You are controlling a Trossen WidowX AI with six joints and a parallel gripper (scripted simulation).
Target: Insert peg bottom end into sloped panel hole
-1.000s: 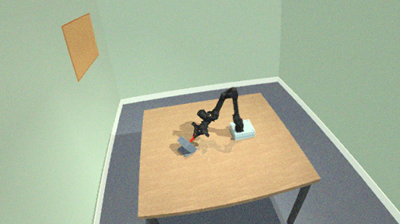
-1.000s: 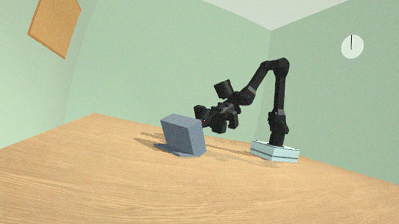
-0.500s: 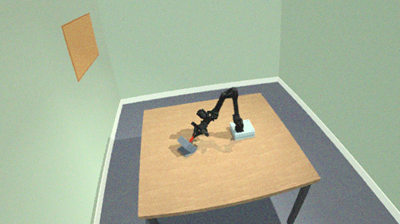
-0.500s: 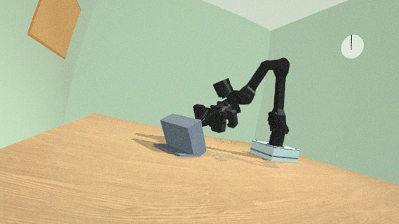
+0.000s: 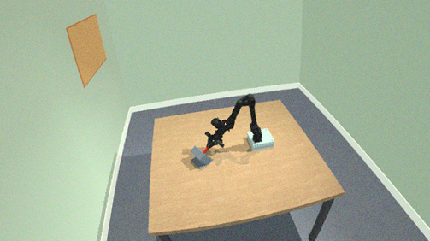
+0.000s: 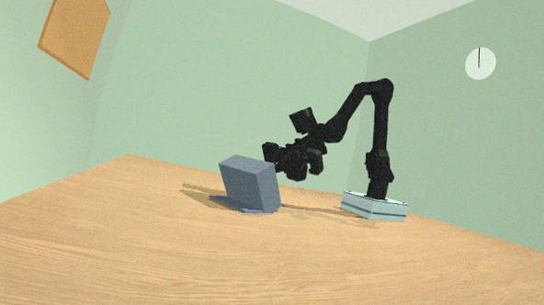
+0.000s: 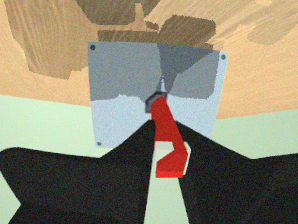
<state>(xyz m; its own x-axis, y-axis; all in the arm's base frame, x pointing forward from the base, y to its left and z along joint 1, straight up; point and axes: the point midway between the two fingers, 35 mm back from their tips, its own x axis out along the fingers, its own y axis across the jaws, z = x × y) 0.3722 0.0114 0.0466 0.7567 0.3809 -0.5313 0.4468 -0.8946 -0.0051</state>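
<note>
My gripper tip is now 5 cm short of the sloped panel, 4 cm above it and 3 cm to the right of it. Also, from my gripper tip: red peg (1 cm to the right, 1 cm behind, 1 cm above).
</note>
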